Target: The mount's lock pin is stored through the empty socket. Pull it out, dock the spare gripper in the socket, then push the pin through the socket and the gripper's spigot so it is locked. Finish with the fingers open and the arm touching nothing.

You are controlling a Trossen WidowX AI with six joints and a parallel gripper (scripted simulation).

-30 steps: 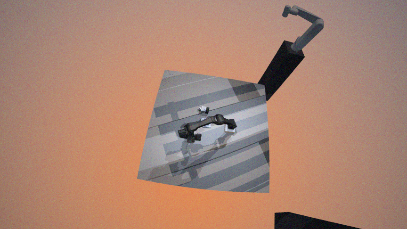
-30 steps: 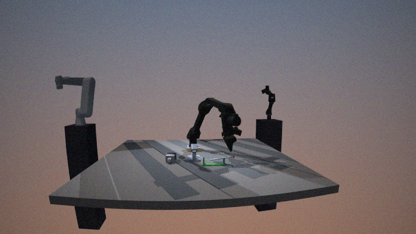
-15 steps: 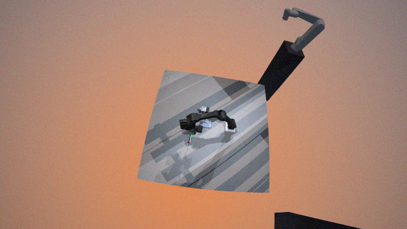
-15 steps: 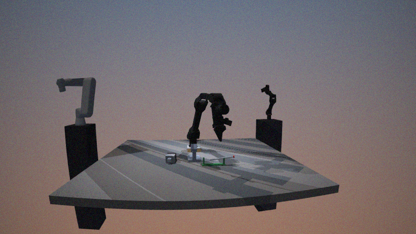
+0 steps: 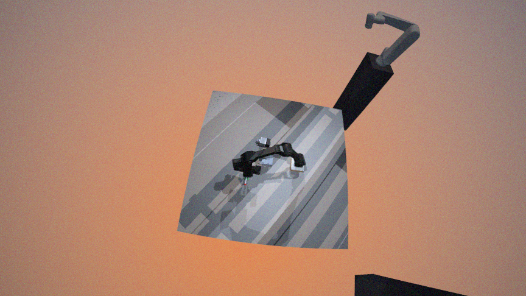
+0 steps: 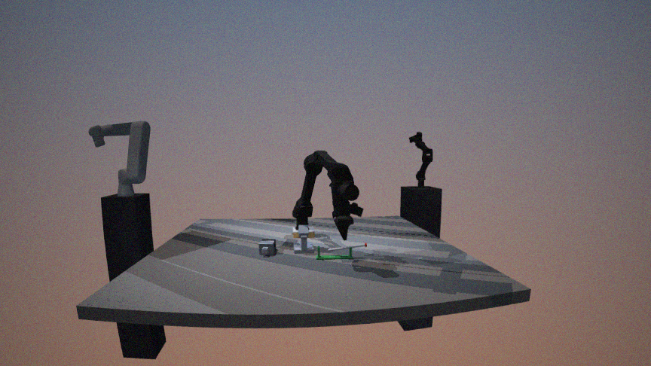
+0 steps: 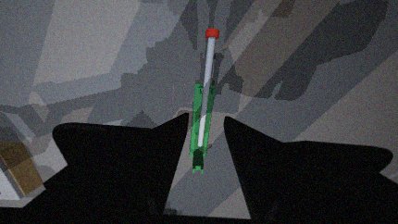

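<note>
Now: gripper tip 50 mm above the green bracket and 40 mm to the left of it. From my gripper tip the other things lie so: spare gripper: 300 mm to the right, 100 mm behind, 50 mm below; socket: 150 mm to the right, 120 mm behind, 20 mm below.
</note>
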